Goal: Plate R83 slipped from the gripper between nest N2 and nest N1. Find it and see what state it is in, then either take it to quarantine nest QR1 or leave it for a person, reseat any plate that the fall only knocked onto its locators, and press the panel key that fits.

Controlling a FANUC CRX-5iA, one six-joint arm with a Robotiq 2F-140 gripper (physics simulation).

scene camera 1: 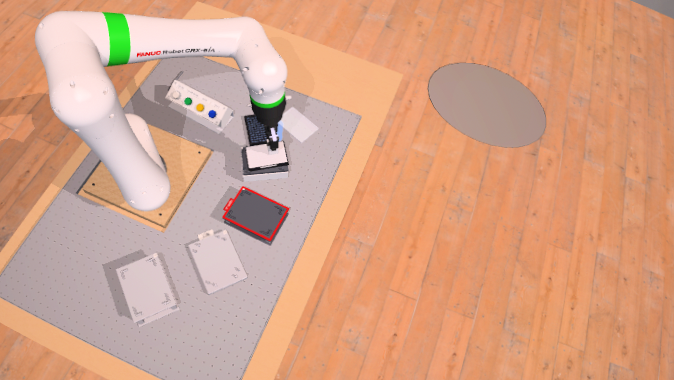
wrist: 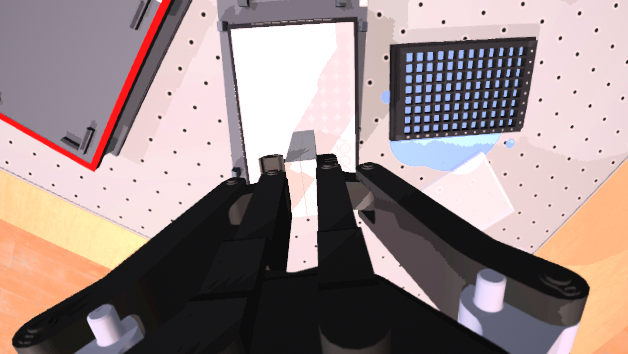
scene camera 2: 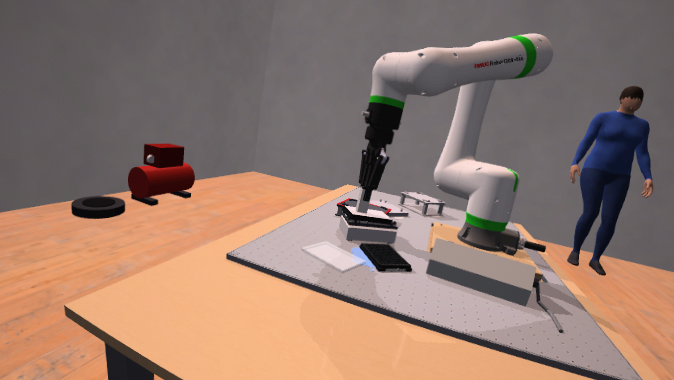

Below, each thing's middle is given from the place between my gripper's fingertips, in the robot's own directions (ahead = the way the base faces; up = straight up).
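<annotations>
With respect to the white well plate (scene camera 1: 258, 158), my gripper is 1 cm above it, 2 cm to the left of it and 1 cm past it. Counting from my hand, the clear lid (scene camera 2: 342, 261) is 7 cm below, 18 cm to the left and 2 cm behind. The dark station (scene camera 2: 357, 230), counted from my hand as well, lies 4 cm below, 3 cm to the right and 2 cm behind.
</annotations>
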